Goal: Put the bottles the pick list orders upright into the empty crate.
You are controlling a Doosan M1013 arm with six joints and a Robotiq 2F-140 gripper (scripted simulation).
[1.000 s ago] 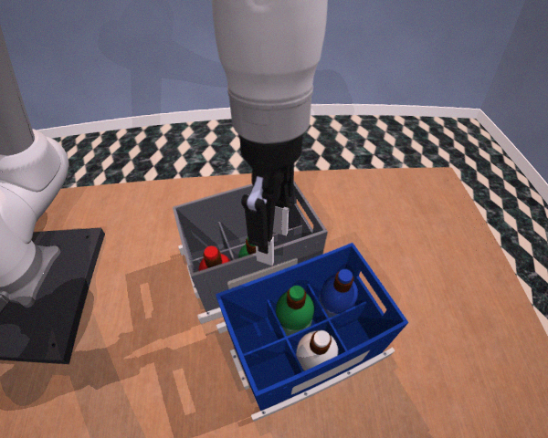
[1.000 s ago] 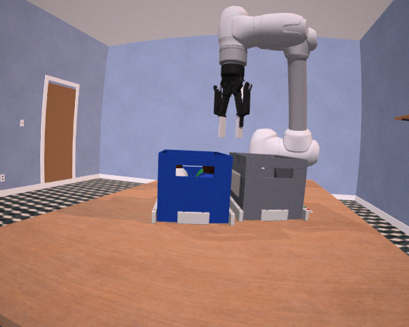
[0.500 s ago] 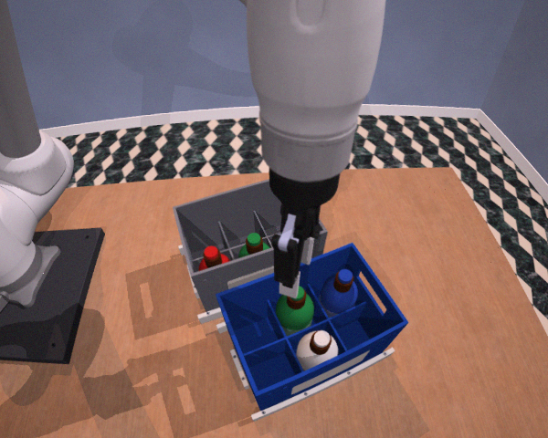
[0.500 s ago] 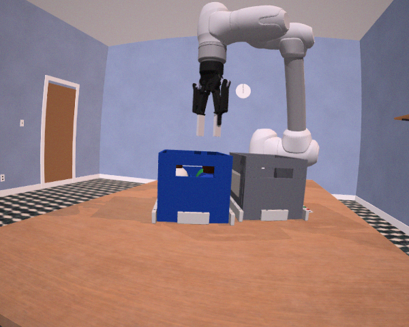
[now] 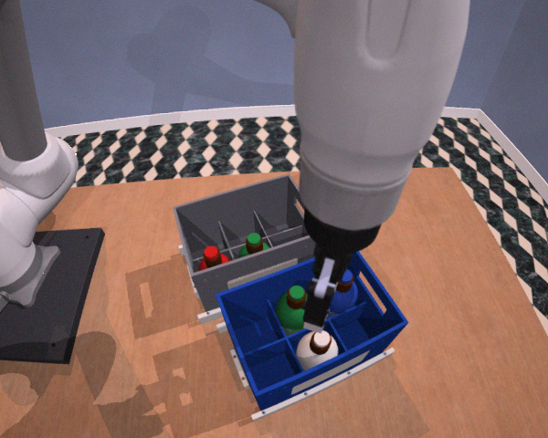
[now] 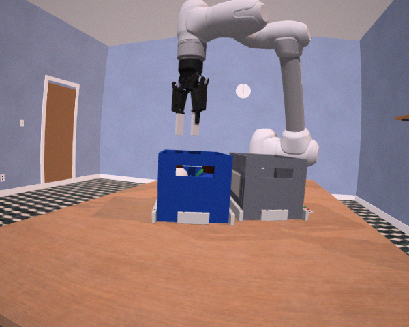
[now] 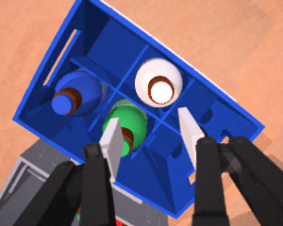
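Right now the white bottle is 17 cm below my hand, 2 cm to the right of it and 1 cm ahead of it. Round my hand: blue crate (17 cm below, 2 cm to the left, 1 cm behind); green bottle (17 cm below, 6 cm to the left, 3 cm behind); blue bottle (17 cm below, 10 cm to the left, 5 cm ahead).
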